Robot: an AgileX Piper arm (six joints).
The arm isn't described. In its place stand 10 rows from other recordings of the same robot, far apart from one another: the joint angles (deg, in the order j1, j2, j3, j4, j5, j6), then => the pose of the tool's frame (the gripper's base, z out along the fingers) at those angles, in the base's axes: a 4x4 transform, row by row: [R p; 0 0 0 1], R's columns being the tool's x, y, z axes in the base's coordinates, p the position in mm.
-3.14 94.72 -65.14 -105.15 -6.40 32.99 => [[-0.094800, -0.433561, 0.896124, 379.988], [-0.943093, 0.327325, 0.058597, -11.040], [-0.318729, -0.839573, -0.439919, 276.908], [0, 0, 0, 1]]
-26.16 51.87 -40.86 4.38 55.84 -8.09 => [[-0.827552, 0.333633, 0.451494, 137.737], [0.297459, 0.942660, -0.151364, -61.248], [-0.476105, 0.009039, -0.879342, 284.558], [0, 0, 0, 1]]
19.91 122.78 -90.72 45.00 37.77 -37.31 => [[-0.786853, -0.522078, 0.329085, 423.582], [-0.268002, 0.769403, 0.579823, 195.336], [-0.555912, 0.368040, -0.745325, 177.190], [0, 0, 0, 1]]
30.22 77.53 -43.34 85.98 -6.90 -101.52 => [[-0.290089, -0.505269, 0.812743, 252.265], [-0.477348, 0.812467, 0.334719, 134.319], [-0.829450, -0.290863, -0.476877, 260.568], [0, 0, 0, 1]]
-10.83 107.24 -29.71 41.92 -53.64 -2.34 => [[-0.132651, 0.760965, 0.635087, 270.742], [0.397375, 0.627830, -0.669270, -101.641], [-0.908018, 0.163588, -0.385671, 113.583], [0, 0, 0, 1]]
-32.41 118.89 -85.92 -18.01 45.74 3.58 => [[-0.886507, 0.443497, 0.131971, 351.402], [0.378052, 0.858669, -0.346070, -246.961], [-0.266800, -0.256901, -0.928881, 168.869], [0, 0, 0, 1]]
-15.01 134.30 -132.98 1.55 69.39 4.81 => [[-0.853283, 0.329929, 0.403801, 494.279], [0.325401, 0.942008, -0.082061, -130.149], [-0.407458, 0.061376, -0.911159, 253.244], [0, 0, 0, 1]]
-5.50 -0.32 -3.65 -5.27 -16.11 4.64 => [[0.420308, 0.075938, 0.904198, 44.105], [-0.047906, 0.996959, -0.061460, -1.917], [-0.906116, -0.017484, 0.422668, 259.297], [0, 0, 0, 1]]
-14.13 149.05 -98.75 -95.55 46.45 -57.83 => [[0.272871, -0.899151, 0.342153, 471.443], [-0.360784, -0.425334, -0.830016, -186.374], [0.891839, 0.103044, -0.440460, 32.255], [0, 0, 0, 1]]
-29.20 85.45 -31.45 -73.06 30.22 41.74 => [[-0.964704, 0.206586, 0.163307, 186.983], [0.054791, 0.764034, -0.642845, -154.695], [-0.257575, -0.611207, -0.748385, 164.640], [0, 0, 0, 1]]
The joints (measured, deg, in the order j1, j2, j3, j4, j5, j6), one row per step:
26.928 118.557 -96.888 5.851 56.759 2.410
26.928 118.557 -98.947 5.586 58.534 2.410
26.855 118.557 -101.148 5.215 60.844 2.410
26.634 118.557 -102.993 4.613 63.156 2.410
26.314 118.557 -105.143 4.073 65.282 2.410
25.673 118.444 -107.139 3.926 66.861 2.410
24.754 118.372 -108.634 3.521 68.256 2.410
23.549 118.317 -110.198 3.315 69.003 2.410
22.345 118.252 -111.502 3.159 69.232 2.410
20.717 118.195 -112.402 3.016 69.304 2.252
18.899 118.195 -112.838 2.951 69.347 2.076
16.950 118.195 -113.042 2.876 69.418 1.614
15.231 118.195 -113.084 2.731 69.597 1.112
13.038 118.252 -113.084 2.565 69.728 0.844
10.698 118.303 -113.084 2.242 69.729 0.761
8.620 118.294 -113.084 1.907 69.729 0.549
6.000 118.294 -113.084 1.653 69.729 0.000
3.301 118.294 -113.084 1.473 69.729 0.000
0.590 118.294 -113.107 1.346 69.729 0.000
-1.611 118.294 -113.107 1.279 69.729 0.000
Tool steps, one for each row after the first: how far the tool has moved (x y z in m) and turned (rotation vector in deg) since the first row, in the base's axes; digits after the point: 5 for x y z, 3 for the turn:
0.00195 0.00076 0.00900 -0.052 -0.355 0.242
0.00347 0.00053 0.01847 -0.373 -0.407 0.468
0.00474 -0.00153 0.02625 -1.070 -0.242 0.564
0.00685 -0.00400 0.03563 -1.511 -0.492 0.490
0.00981 -0.00826 0.04545 -1.399 -1.023 -0.030
0.01319 -0.01518 0.05258 -1.689 -1.340 -0.822
0.01813 -0.02358 0.06026 -1.523 -2.201 -1.983
0.02307 -0.03195 0.06701 -1.225 -3.291 -3.188
0.02871 -0.04367 0.07183 -1.097 -4.174 -4.674
0.03412 -0.05699 0.07395 -1.122 -4.578 -6.328
0.03912 -0.07157 0.07491 -1.347 -4.794 -7.835
0.04283 -0.08477 0.07501 -1.738 -4.782 -9.059
0.04721 -0.10167 0.07448 -2.121 -4.670 -10.979
0.05137 -0.12006 0.07406 -2.565 -4.689 -13.225
0.05428 -0.13662 0.07411 -3.031 -4.780 -15.087
0.05707 -0.15738 0.07410 -3.546 -4.857 -17.174
0.05891 -0.17876 0.07409 -3.840 -4.820 -19.863
0.05977 -0.20022 0.07420 -4.079 -4.784 -22.567
0.05969 -0.21760 0.07420 -4.242 -4.723 -24.762

